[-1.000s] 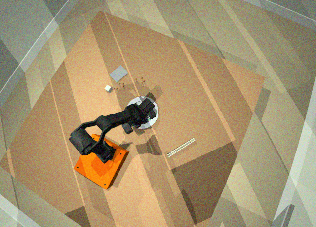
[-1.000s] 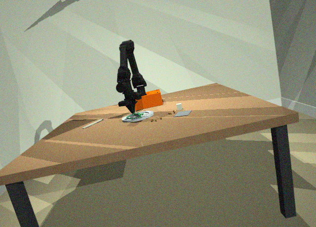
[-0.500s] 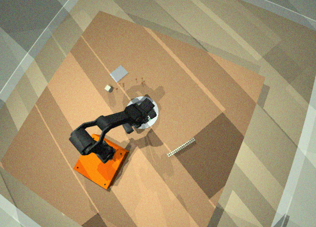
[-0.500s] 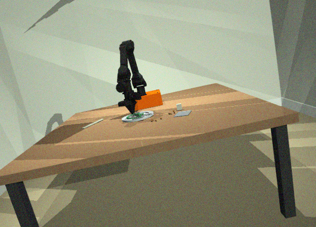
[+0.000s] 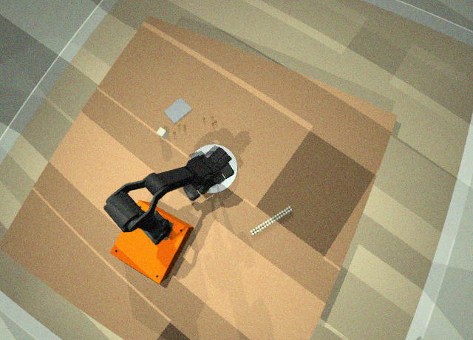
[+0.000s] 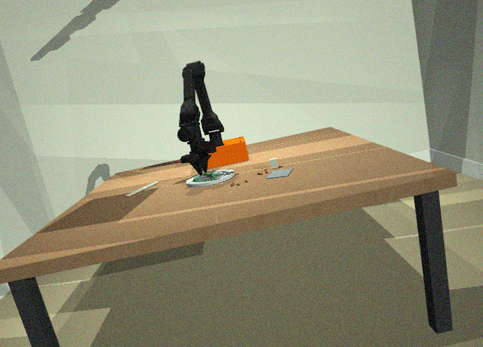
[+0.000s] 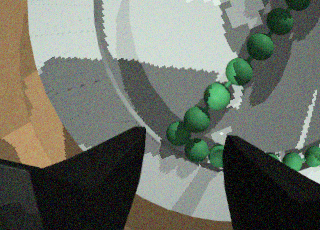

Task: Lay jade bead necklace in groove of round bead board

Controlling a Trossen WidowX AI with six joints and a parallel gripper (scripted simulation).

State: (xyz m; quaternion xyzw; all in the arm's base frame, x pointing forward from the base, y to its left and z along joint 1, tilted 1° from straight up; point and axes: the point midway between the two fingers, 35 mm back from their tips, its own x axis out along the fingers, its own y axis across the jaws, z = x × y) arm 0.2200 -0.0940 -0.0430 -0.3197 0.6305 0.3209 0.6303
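My gripper tip is 6 cm short of the round bead board, 2 cm to the right of it and 1 cm above it. The rest, counted from my gripper tip: grey flat plate 25 cm ahead, 27 cm to the left, 1 cm below; then small white cube 12 cm ahead, 28 cm to the left.
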